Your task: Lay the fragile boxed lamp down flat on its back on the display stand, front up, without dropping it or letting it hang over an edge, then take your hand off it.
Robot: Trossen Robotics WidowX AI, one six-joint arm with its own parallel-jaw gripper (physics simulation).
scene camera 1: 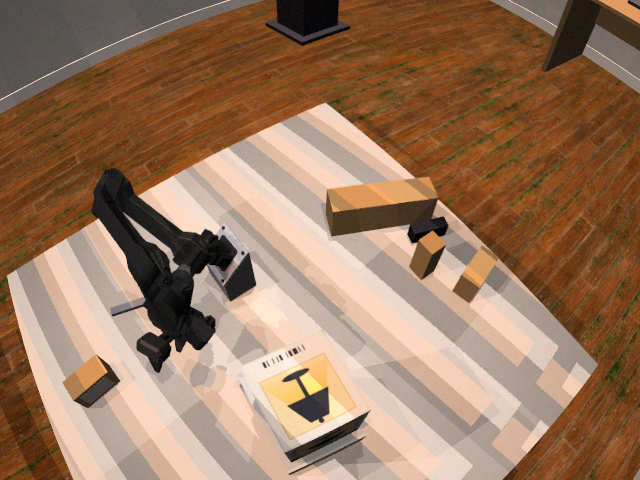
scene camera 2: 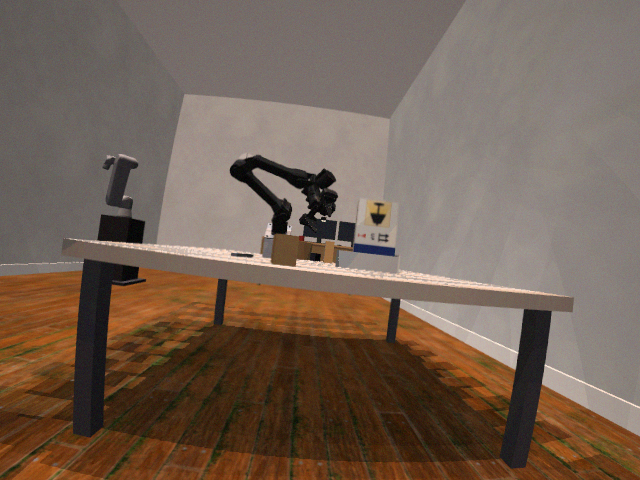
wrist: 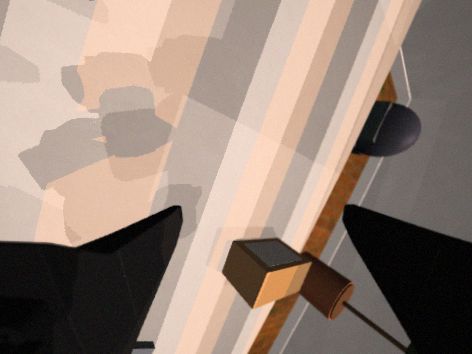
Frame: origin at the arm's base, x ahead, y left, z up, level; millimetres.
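Seen in the pictures: gripper, between the fingertips: point(scene camera 1: 168, 361) point(scene camera 2: 322, 224) point(wrist: 262, 212); arm's base, origin of its link: point(scene camera 1: 223, 253) point(scene camera 2: 278, 230).
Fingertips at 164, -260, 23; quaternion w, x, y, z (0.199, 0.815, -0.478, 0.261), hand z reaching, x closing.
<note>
Pixels of each thing's top centre, then the offset from my fingertips to it, as dx, dy, dz.
- boxed lamp, centre of its top: point(scene camera 1: 304, 389) point(scene camera 2: 377, 203) +253, +174, +149
- small wooden block with a dark panel, centre of its top: point(wrist: 285, 283) point(scene camera 1: 84, 377) point(scene camera 2: 285, 235) -124, -217, -69
- grey bar, centre of its top: point(scene camera 1: 130, 304) point(scene camera 2: 242, 253) -267, -18, -137
- long wooden block, centre of its top: point(scene camera 1: 384, 193) point(scene camera 2: 297, 241) -63, +703, -39
- black piece, centre of its top: point(scene camera 1: 429, 224) point(scene camera 2: 315, 253) +69, +768, -99
The boxed lamp point(scene camera 1: 308, 393) point(scene camera 2: 377, 217) is a white box with a yellow lamp picture. In scene camera 2 it stands upright on the low pale display stand point(scene camera 2: 374, 262), with its blue band at the bottom. A lamp picture and a barcode face scene camera 1, where the box hides most of the stand. My gripper point(scene camera 1: 169, 357) point(scene camera 2: 317, 217) point(wrist: 262, 212) is open and empty, apart from the box, above the table. It is left of the box in both scene views. In the wrist view the box does not show.
A small wooden block with a dark panel point(scene camera 1: 92, 381) point(scene camera 2: 284, 250) point(wrist: 267, 272) lies near the table edge, beyond my fingers. A grey bar point(scene camera 1: 127, 307) lies under the arm. A long wooden block point(scene camera 1: 381, 206), a black piece point(scene camera 1: 428, 228) and two small wooden blocks point(scene camera 1: 428, 255) point(scene camera 1: 474, 273) are farther off.
</note>
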